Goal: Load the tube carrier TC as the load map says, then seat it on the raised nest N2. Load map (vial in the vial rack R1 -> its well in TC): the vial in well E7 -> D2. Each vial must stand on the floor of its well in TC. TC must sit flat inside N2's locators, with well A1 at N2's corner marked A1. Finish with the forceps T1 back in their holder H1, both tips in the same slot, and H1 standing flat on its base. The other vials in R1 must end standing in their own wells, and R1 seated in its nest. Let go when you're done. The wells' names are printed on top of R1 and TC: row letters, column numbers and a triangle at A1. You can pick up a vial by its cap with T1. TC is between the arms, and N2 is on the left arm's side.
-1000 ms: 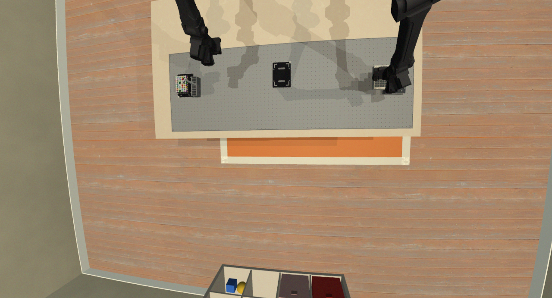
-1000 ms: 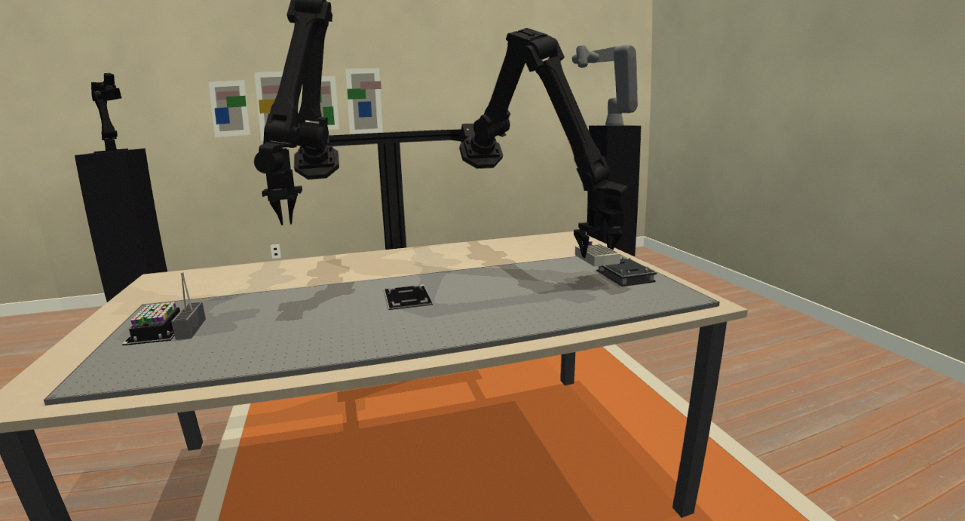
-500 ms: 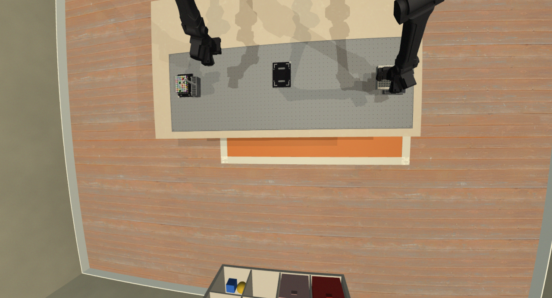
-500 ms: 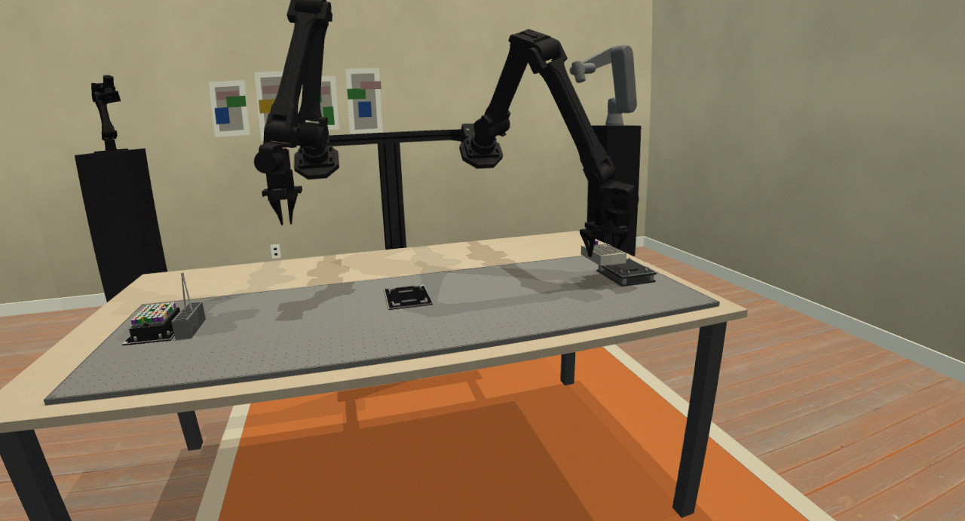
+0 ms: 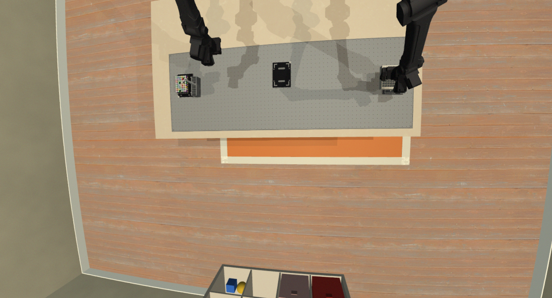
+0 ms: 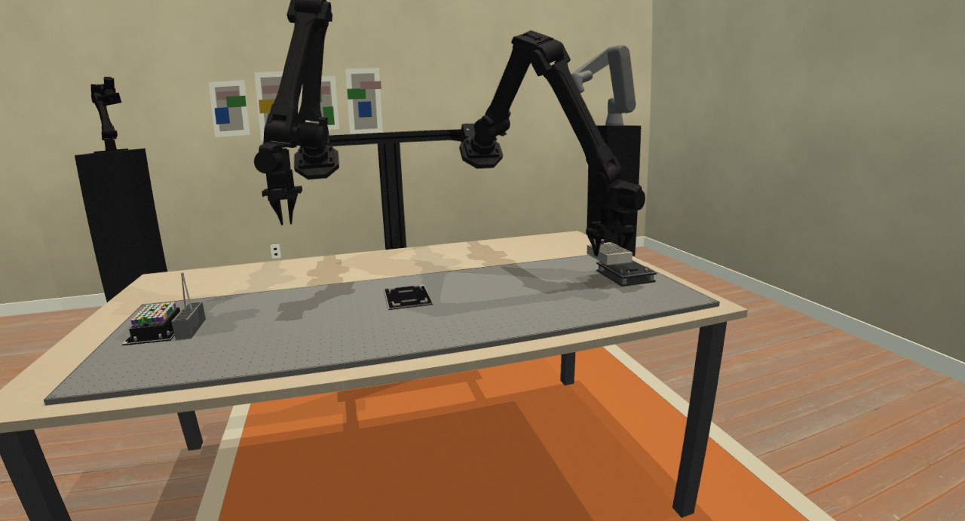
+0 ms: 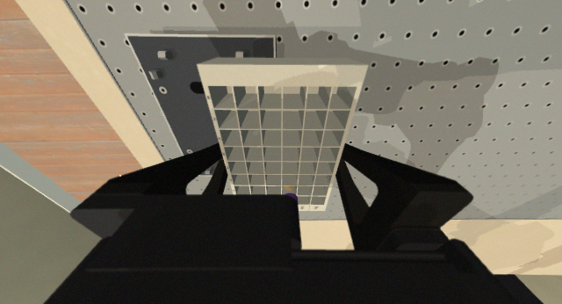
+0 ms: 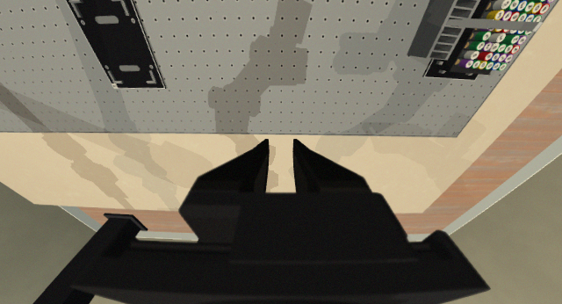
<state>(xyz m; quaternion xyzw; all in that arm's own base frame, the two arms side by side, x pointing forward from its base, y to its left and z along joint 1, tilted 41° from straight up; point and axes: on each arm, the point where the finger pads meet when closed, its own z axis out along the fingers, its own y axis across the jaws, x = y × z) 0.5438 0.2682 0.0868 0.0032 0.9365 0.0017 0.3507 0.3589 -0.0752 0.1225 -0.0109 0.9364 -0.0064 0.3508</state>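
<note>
Now: the black raised nest N2 70 mm to the left of my left hand and 60 mm below it. Also, from my left hand: grey holder H1: 10 mm ahead, 1190 mm to the right, 70 mm below; then white tube carrier TC: right at my left hand.
</note>
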